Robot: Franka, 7 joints.
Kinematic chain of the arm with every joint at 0, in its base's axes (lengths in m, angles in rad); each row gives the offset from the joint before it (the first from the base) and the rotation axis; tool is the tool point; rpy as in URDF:
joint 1: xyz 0 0 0.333 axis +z
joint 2: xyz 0 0 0 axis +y
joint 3: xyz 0 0 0.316 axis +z
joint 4: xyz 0.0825 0 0 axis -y
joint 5: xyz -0.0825 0 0.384 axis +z
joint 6: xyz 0 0 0 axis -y
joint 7: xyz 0.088 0 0 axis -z
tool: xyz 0 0 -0.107 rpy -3.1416 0 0
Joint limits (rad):
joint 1: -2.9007..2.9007
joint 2: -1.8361..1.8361
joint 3: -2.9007..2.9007
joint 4: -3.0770..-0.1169
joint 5: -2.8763..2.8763
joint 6: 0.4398..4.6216
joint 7: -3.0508..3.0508
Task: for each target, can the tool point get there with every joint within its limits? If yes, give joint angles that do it. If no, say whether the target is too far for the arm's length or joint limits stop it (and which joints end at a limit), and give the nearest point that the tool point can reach.
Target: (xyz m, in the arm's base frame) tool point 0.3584 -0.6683 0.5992
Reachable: yes | joints -0.9985 0.7955 0.1369 -0.6912 1.6628 3.3337 -1.3127
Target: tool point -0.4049 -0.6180 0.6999
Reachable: yes | joints -2.4513 1.0344 1.1509 -0.6643 -0.4261 3.4431 -1.1083
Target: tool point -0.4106 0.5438 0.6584
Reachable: yes | joints -0.1950 -0.9911 1.4121 -0.9051 0.7603 1.5018 2.5252
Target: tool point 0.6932 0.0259 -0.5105
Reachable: no: too far | nearest point 0.5571 0.0208 -0.2845 | short by 0.264 m
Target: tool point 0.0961 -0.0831 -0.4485
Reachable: no: joint limits stop it (at a limit: joint 2) | nearest point 0.1159 -0.1003 -0.3446 | short by 0.107 m
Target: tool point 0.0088 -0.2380 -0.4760
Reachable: no: joint limits stop it (at a limit: joint 2) | nearest point 0.0091 -0.2461 -0.3595 | short by 0.117 m
